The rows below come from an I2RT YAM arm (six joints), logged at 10 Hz.
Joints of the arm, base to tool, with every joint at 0 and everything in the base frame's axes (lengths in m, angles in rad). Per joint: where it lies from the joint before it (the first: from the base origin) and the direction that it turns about. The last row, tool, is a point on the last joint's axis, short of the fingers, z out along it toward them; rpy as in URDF.
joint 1: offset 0.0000 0.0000 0.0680 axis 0 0 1
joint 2: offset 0.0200 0.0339 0.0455 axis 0 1 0
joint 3: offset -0.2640 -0.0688 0.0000 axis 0 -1 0
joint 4: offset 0.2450 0.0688 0.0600 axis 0 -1 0
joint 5: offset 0.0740 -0.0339 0.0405 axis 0 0 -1
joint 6: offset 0.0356 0.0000 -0.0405 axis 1 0 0
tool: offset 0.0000 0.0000 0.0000 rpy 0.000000 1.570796 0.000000
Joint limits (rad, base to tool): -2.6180..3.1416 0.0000..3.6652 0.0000..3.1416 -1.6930..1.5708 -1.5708..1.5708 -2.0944..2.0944
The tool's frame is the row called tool.
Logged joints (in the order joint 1, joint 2, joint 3, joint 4, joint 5, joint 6), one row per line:
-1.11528 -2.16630 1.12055 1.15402 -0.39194 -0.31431
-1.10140 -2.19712 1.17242 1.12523 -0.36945 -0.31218
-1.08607 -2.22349 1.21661 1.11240 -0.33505 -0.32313
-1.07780 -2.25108 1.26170 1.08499 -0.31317 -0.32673
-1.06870 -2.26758 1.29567 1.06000 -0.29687 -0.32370
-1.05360 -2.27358 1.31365 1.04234 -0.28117 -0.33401
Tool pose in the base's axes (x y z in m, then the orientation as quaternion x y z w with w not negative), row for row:
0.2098 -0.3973 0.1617 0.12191 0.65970 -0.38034 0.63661
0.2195 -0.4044 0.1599 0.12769 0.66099 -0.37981 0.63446
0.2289 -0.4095 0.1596 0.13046 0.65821 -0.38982 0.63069
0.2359 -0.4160 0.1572 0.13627 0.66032 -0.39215 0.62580
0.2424 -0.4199 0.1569 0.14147 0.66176 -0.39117 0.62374
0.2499 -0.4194 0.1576 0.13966 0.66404 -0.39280 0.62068
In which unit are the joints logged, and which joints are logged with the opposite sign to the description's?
The joints are logged in radians. Opposite sign: joint 2.
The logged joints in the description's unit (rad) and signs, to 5 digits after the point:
-1.11528 2.16630 1.12055 1.15402 -0.39194 -0.31431
-1.10140 2.19712 1.17242 1.12523 -0.36945 -0.31218
-1.08607 2.22349 1.21661 1.11240 -0.33505 -0.32313
-1.07780 2.25108 1.26170 1.08499 -0.31317 -0.32673
-1.06870 2.26758 1.29567 1.06000 -0.29687 -0.32370
-1.05360 2.27358 1.31365 1.04234 -0.28117 -0.33401

